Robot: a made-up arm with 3 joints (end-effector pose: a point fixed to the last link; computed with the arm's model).
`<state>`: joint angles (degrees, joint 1 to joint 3).
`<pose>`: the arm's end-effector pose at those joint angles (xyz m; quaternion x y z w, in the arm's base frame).
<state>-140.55 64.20 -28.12</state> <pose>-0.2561 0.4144 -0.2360 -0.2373 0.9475 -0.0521 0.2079</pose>
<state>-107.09 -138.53 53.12</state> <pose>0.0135 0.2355 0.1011 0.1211 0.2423 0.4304 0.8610</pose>
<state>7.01 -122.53 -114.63</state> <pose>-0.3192 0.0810 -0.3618 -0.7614 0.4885 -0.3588 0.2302</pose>
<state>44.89 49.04 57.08</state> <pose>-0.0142 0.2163 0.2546 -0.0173 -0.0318 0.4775 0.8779</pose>
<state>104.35 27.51 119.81</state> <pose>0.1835 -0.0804 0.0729 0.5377 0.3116 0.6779 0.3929</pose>
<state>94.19 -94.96 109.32</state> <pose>0.0145 -0.0393 0.0226 -0.8131 -0.5766 0.0651 0.0461</pose>
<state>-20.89 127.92 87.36</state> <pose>-0.1080 0.0631 0.0108 -0.6652 -0.6966 0.1857 0.1944</pose>
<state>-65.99 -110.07 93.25</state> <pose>-0.0047 0.0341 0.1323 0.2728 0.2577 0.6738 0.6366</pose>
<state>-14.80 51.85 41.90</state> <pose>-0.1509 0.2866 0.1787 -0.1964 -0.5131 0.2988 0.7803</pose>
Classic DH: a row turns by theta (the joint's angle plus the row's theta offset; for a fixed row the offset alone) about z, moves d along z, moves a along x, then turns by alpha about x. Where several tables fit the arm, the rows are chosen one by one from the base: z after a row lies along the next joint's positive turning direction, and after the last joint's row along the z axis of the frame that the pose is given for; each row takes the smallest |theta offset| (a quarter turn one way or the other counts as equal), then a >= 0, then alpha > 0; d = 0 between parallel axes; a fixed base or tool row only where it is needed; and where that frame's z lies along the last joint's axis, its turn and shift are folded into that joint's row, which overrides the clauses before.
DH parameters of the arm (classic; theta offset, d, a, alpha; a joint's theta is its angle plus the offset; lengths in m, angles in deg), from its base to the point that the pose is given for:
base (fixed): 0 0.075 0 -90
joint 1: 47.68 0 -0.0757 180
joint 2: 47.68 -0.128 0.27 -90
joint 3: -74.59 0 -0.2936 0
tool (fixed): 74.59 0.105 0 0

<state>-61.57 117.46 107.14</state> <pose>-0.0978 -0.0300 -0.0478 -0.8046 -0.5938 0.0068 0.0050</pose>
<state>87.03 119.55 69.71</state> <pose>-0.0222 0.1530 0.2052 -0.1600 -0.2298 0.5486 0.7878</pose>
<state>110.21 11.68 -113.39</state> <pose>0.0908 0.0872 -0.4666 -0.6333 0.4161 -0.5454 0.3583</pose>
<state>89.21 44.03 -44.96</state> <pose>0.4221 0.3834 -0.0935 -0.1469 0.3549 -0.3530 0.8531</pose>
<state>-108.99 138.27 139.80</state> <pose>0.0037 -0.1385 -0.1675 0.7819 0.2861 0.5201 0.1903</pose>
